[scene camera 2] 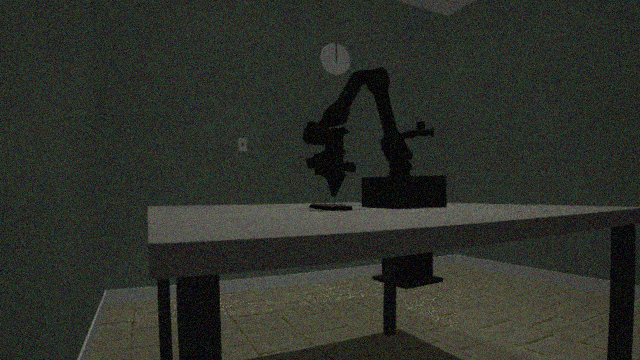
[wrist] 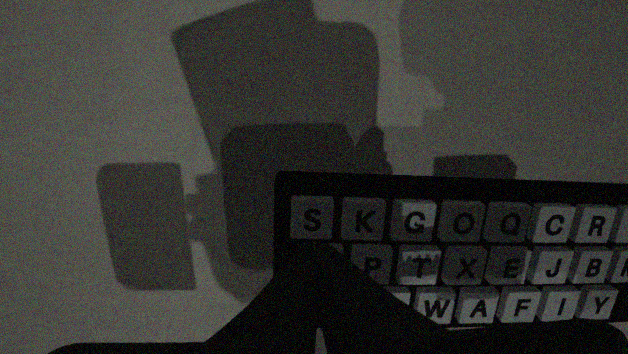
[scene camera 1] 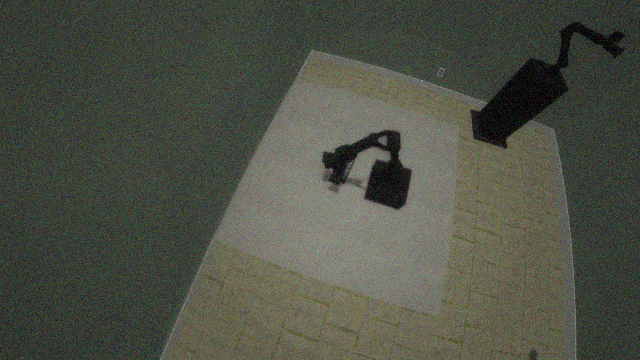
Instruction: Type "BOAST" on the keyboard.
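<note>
The gripper (scene camera 2: 333,196) is part of the scene, and it also appears in the wrist view (wrist: 315,255).
</note>
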